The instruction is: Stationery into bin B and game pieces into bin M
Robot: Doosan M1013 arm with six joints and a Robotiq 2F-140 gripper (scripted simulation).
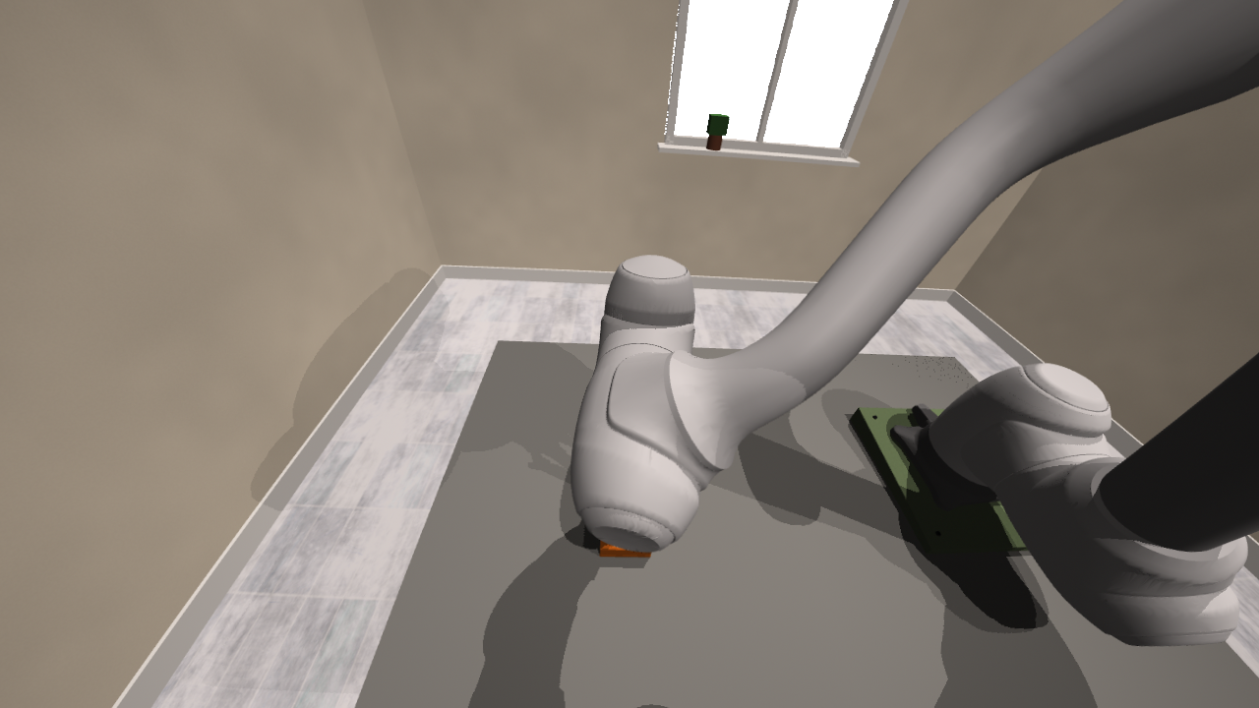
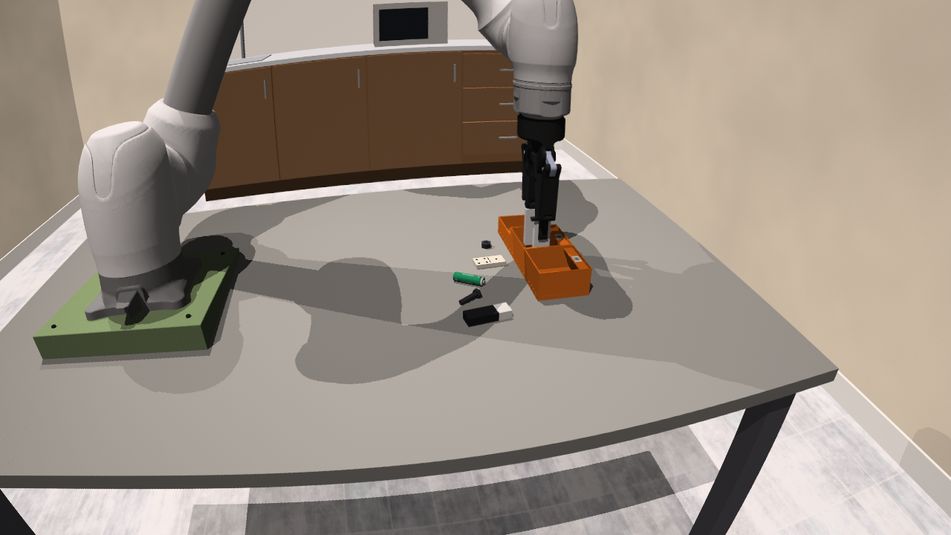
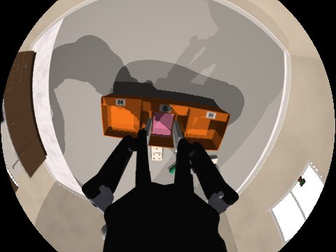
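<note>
My gripper is now 10 mm short of the orange three-compartment bin and 30 mm above it. The rest, counted from my hand: cream domino: 80 mm behind, 10 mm to the left, 50 mm below; small black nut: 60 mm behind, 80 mm to the left, 50 mm below; pink sticky-note pad: 40 mm below.
</note>
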